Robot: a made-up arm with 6 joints.
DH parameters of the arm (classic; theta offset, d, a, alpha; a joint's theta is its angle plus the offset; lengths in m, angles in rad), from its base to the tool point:
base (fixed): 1.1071 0 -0.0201 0
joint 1: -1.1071 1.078 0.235 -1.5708
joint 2: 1.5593 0 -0.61 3.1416
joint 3: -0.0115 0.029 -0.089 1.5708
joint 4: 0 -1.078 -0.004 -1.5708
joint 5: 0 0.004 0.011 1.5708
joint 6: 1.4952 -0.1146 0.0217 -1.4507
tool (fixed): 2.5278 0.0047 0 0
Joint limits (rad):
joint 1: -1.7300..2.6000
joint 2: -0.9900..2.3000
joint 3: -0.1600..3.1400
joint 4: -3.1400..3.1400
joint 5: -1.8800..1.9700
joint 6: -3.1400..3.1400
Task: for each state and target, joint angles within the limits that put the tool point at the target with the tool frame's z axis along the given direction. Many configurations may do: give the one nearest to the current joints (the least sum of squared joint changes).
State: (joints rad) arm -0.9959 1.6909 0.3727 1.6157 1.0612 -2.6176
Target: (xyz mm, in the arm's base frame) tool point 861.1 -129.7 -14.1 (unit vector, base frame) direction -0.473 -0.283 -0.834
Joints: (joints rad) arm -0.2049 1.5001 -0.1576 0.9919 1.1729 -3.1400
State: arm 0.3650 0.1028 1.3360 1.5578 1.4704 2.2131
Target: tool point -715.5 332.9 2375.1 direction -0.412 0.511 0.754
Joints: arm -0.3704 -0.4855 1.7116 0.9016 1.9700 3.0265
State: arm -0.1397 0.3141 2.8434 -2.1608 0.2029 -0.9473
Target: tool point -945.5 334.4 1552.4 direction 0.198 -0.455 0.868
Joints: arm -0.4081 -0.0703 3.1373 -1.9749 0.4206 -0.6265
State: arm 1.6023 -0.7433 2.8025 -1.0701 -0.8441 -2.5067
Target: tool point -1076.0 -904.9 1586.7 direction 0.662 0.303 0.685
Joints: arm 0.7243 -0.9267 2.0636 -0.7467 -0.7715 -2.3019
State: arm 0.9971 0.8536 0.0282 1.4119 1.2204 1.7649
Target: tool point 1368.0 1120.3 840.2 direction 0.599 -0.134 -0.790
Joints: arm 0.6472 1.1295 0.6115 1.7085 1.2207 2.6311
